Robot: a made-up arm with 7 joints. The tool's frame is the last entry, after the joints.
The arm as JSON. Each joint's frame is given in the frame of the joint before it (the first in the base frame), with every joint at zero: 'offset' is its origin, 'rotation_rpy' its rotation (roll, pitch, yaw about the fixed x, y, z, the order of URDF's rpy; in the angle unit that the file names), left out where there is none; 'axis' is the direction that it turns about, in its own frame. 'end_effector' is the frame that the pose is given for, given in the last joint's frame.
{
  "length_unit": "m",
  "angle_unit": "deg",
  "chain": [
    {
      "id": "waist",
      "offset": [
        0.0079,
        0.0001,
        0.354
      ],
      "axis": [
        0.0,
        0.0,
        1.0
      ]
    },
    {
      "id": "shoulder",
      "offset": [
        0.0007,
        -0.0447,
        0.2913
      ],
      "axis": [
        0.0,
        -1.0,
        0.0
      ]
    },
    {
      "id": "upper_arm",
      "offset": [
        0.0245,
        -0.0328,
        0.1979
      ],
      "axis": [
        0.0,
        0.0,
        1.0
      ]
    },
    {
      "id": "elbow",
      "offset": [
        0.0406,
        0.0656,
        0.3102
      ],
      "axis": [
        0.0,
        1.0,
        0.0
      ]
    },
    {
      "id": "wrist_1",
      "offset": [
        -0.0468,
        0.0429,
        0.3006
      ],
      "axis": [
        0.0,
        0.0,
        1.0
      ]
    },
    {
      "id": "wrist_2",
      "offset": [
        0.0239,
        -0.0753,
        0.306
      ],
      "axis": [
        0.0,
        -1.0,
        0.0
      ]
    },
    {
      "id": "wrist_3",
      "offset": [
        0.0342,
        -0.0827,
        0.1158
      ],
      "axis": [
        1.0,
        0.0,
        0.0
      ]
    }
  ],
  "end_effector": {
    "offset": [
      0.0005,
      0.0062,
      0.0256
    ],
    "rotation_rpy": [
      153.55,
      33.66,
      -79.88
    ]
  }
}
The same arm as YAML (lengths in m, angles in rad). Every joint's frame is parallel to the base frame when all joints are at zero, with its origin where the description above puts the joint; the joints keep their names.
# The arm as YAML. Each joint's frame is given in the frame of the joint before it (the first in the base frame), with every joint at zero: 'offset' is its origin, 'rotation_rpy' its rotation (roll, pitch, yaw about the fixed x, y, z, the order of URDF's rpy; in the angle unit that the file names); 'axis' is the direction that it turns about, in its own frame. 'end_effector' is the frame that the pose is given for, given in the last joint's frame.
length_unit: m
angle_unit: rad
chain:
  - id: waist
    offset: [0.0079, 0.0001, 0.354]
    rotation_rpy: [0.0, 0.0, 0.0]
    axis: "+z"
  - id: shoulder
    offset: [0.0007, -0.0447, 0.2913]
    rotation_rpy: [0.0, 0.0, 0.0]
    axis: "-y"
  - id: upper_arm
    offset: [0.0245, -0.0328, 0.1979]
    rotation_rpy: [0.0, 0.0, 0.0]
    axis: "+z"
  - id: elbow
    offset: [0.0406, 0.0656, 0.3102]
    rotation_rpy: [0.0, 0.0, 0.0]
    axis: "+y"
  - id: wrist_1
    offset: [-0.0468, 0.0429, 0.3006]
    rotation_rpy: [0.0, 0.0, 0.0]
    axis: "+z"
  - id: wrist_2
    offset: [0.0239, -0.0753, 0.306]
    rotation_rpy: [0.0, 0.0, 0.0]
    axis: "-y"
  - id: wrist_3
    offset: [0.0342, -0.0827, 0.1158]
    rotation_rpy: [0.0, 0.0, 0.0]
    axis: "+x"
end_effector:
  offset: [0.0005, 0.0062, 0.0256]
  rotation_rpy: [2.68, 0.5875, -1.3942]

